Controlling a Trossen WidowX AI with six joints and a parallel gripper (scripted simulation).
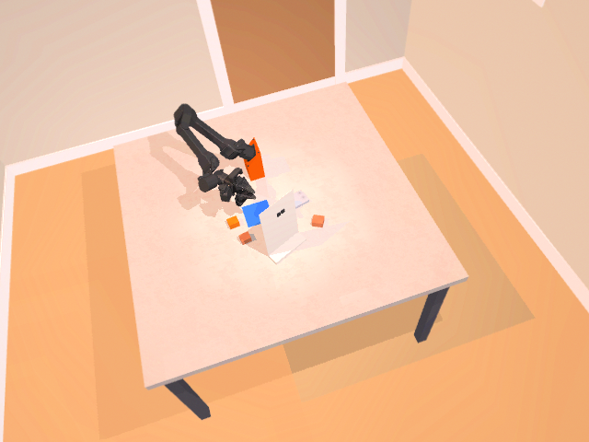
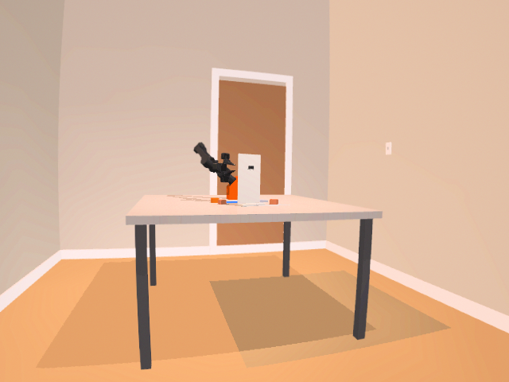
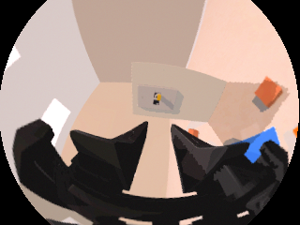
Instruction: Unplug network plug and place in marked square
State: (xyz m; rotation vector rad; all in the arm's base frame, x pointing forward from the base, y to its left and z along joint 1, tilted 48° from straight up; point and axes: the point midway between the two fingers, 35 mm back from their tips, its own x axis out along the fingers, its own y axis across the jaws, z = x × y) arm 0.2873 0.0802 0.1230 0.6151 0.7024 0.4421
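My gripper tip is 100 mm short of the plug and 70 mm to the right of it. From my gripper tip the other things lie so: white upright panel 120 mm ahead, 80 mm to the left, 80 mm below; then flat grey piece 220 mm below, 170 mm to the left, 100 mm behind; then blue marked square 220 mm below, 80 mm behind, 10 mm to the right.
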